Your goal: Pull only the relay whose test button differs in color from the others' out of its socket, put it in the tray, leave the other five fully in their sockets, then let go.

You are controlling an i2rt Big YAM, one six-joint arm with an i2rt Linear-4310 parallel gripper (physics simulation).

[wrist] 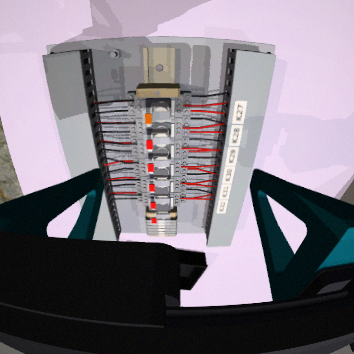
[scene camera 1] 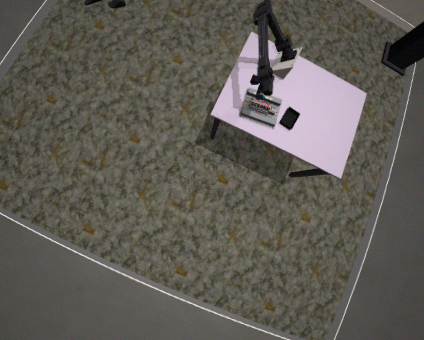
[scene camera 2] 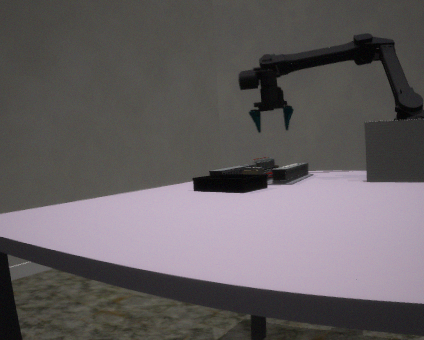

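Pixels of known places: gripper, fingertip midpoint: [wrist: 176,176] [scene camera 1: 259,93] [scene camera 2: 273,131]; arm's base, link origin: [scene camera 1: 288,56] [scene camera 2: 414,143].
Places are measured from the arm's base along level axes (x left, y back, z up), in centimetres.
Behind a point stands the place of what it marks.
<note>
In the wrist view, the relay with the orange test button [wrist: 148,118] @(z -3.0, x -11.9, y -50.6 cm) sits in its socket at the far end of the row, level with label K27. The other relays, one of them with a red button [wrist: 149,144] @(z -3.0, x -9.2, y -50.4 cm), stand in line below it, seated in their sockets. My gripper [scene camera 1: 262,96] @(z 5.6, x -11.6, y -48.2 cm) [scene camera 2: 273,131] @(z 5.6, x -11.6, y -48.2 cm) [wrist: 176,176] @(z 5.6, x -11.6, y -48.2 cm) is open and empty, high above the relay panel [scene camera 1: 270,119] [scene camera 2: 291,173] @(z -7.4, x 3.8, y -36.3 cm) [wrist: 255,105] @(z -5.7, x -14.1, y -39.5 cm). Its fingers span the row, well apart from it. The black tray [scene camera 1: 289,118] @(z -9.6, x 22.9, y -45.6 cm) [scene camera 2: 230,184] @(z -8.0, x 28.6, y -42.9 cm) [wrist: 194,270] @(z -8.9, x 24.1, y -38.8 cm) lies beside the panel, partly hidden in the wrist view.
Wire ducts flank the relay row, the labelled duct [wrist: 247,130] @(z -5.7, x -11.1, y -39.6 cm) on the right and another duct [wrist: 75,110] @(z -5.7, x -11.2, y -59.0 cm) on the left. Red and black wires run to the sockets. The grey arm base [scene camera 2: 392,150] @(z -1.6, x 5.6, y -5.9 cm) stands on the pink table [scene camera 1: 332,120] @(z -10.0, x 61.1, y -27.6 cm) [scene camera 2: 200,235] @(z -10.0, x 71.4, y -23.2 cm).
</note>
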